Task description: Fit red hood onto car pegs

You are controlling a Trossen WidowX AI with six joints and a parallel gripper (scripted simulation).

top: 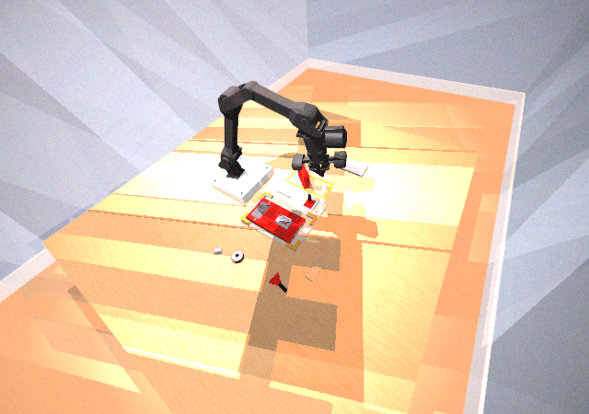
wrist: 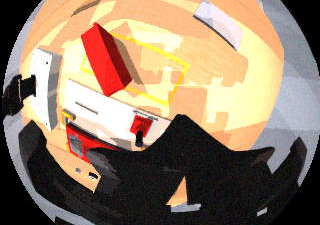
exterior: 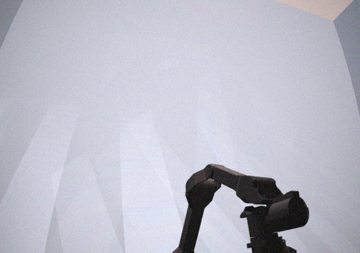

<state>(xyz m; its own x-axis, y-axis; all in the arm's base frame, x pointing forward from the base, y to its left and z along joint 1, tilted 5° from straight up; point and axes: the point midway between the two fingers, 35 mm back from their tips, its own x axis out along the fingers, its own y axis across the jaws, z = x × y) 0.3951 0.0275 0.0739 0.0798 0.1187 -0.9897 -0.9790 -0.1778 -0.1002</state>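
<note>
Now: gripper tip 90 mm past the red hood, 40 mm to the right of it and 60 mm above it. From my gripper tip the other things lie so: white plate 80 mm ahead, 180 mm to the left, 90 mm below; white engine block 90 mm behind, 190 mm to the right, 80 mm below; beige block 70 mm ahead, 310 mm to the right, 90 mm below.
</note>
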